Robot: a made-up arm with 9 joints.
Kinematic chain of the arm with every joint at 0, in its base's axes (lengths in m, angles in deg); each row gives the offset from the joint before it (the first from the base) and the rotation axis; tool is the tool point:
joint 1: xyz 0 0 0.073 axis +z
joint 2: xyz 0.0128 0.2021 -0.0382 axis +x
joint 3: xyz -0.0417 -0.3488 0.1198 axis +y
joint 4: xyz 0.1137 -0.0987 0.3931 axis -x
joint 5: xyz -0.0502 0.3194 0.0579 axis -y
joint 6: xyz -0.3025 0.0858 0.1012 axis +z
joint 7: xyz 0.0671 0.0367 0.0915 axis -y
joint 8: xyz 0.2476 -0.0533 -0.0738 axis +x
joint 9: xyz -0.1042 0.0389 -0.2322 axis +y
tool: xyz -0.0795 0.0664 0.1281
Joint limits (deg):
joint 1: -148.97..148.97
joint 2: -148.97..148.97
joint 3: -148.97..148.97
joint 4: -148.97..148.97
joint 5: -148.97..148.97
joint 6: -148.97..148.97
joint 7: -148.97..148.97
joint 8: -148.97..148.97
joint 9: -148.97..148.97
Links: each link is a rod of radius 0.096 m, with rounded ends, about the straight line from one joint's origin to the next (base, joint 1, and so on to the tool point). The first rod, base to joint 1, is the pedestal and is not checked.
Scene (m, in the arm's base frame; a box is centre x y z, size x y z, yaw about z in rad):
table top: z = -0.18
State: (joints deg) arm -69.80 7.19 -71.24 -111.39 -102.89 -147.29 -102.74 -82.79 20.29
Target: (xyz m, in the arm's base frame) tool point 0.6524 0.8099 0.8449
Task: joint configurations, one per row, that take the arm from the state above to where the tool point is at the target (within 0.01 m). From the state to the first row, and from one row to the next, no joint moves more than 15 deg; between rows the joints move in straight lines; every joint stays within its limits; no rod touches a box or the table.
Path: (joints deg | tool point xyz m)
1: -74.54 -6.08 -70.95 -104.05 -105.36 -146.83 -104.65 -82.97 19.49 | -0.7318 0.5996 0.7621
2: -79.29 -19.35 -70.67 -96.71 -107.83 -146.36 -106.55 -83.15 18.69 | -0.4222 0.7435 0.9224
3: -84.03 -32.61 -70.38 -89.38 -110.31 -145.90 -108.46 -83.34 17.88 | -0.0622 0.8320 0.9911
4: -88.77 -45.88 -70.10 -82.04 -112.78 -145.43 -110.37 -83.52 17.08 | 0.3094 0.8542 0.9633
5: -93.52 -59.15 -69.81 -74.70 -115.25 -144.97 -112.27 -83.70 16.28 | 0.6525 0.8098 0.8449

